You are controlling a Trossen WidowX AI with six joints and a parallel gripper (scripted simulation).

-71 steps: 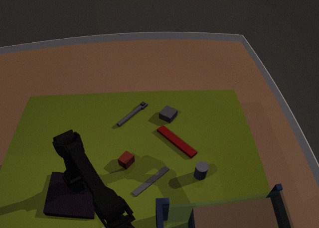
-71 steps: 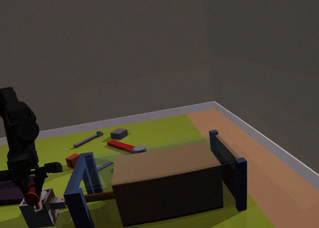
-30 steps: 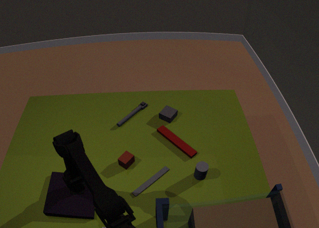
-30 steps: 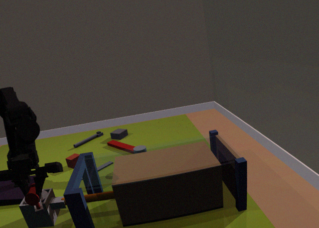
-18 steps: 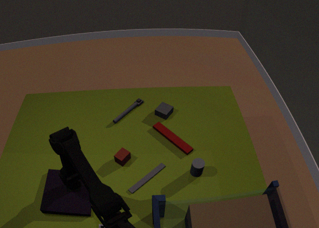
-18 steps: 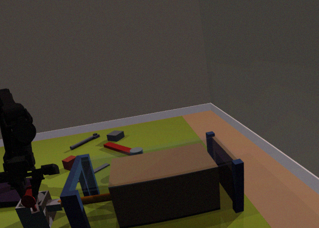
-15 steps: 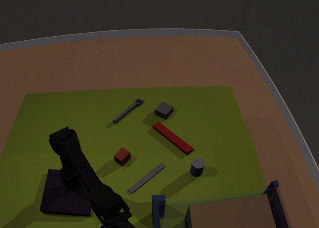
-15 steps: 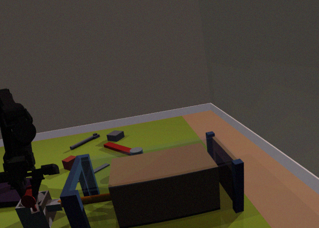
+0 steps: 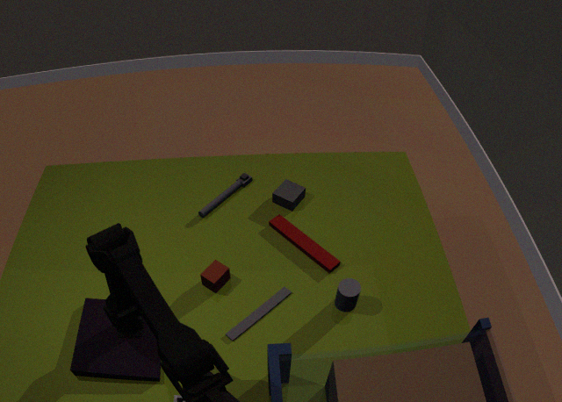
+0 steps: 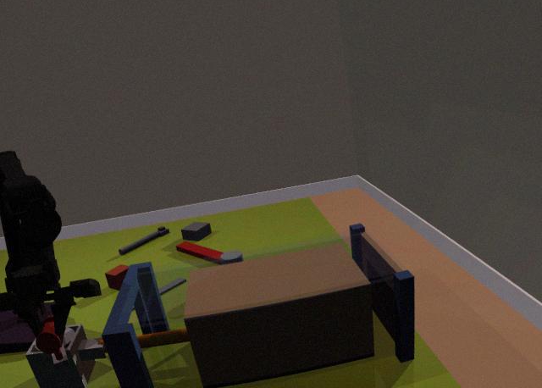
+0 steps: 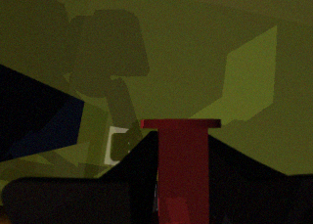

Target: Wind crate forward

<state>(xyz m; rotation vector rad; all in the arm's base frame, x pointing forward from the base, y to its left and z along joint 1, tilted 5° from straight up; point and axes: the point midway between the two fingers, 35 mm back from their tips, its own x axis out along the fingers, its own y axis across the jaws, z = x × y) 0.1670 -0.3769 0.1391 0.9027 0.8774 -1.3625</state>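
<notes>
Now: gripper tip 20 mm to the right of the red crank grip. Round my gripper tip: winch handle: 50 mm to the left, 30 mm below, 10 mm behind; blue steel frame: 130 mm ahead, 90 mm to the left, 30 mm below; grey winch: 110 mm to the left, 100 mm below, 50 mm behind.
</notes>
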